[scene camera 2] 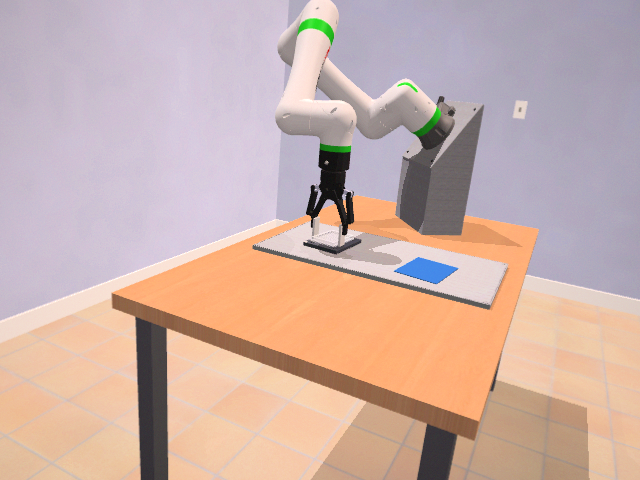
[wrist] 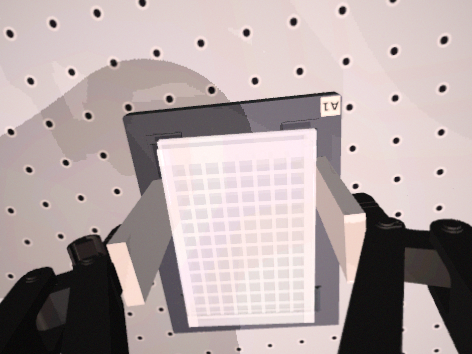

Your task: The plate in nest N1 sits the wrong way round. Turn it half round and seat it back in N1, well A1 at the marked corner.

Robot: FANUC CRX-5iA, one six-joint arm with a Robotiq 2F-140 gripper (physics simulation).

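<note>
The pale, translucent well plate (scene camera 2: 330, 238) (wrist: 245, 260) is held level between the light pads of my gripper (scene camera 2: 328, 235) (wrist: 240, 192), which is shut on its two long sides. The plate is low over the dark nest (scene camera 2: 321, 248) (wrist: 200, 117), roughly lined up with it. Dark corner ledges show beside the plate's upper edge and lower right side in the wrist view. Whether the plate touches the nest floor cannot be told. A white A1 label (wrist: 330, 106) marks the nest's upper right corner in the wrist view. The plate's own A1 well cannot be made out.
The nest stands on a light perforated board (scene camera 2: 465, 268) (wrist: 410, 125) on the wooden table (scene camera 2: 289, 315). A blue square (scene camera 2: 427, 270) lies on the board to the right. A grey slanted pedestal (scene camera 2: 449, 191) stands at the back right, bearing the arm's base.
</note>
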